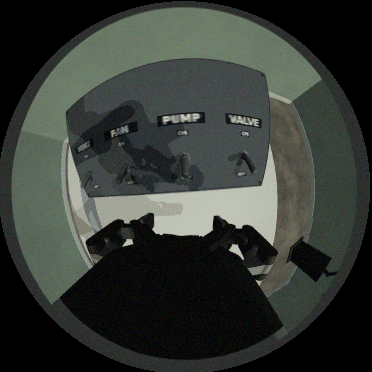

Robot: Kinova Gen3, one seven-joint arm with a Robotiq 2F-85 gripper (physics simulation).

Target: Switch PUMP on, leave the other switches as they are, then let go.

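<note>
The dark grey switch panel lies ahead of my gripper, which is open and empty. The PUMP label has a small ON mark under it. The PUMP switch stands below that mark, its lever looking nearly straight along the panel's up-down line; I cannot tell for certain which way it is thrown. The VALVE switch is at the right, its lever slanting down to the right. The FAN switch and the VENT switch are at the left, in or near shadow. The fingertips are apart from the levers.
A pale surface shows around the panel's lower edge. A brown mottled strip runs along the right side, beside green walls. A dark box-like object with a thin bent part is at the lower right. The arm's shadow falls across the panel's left half.
</note>
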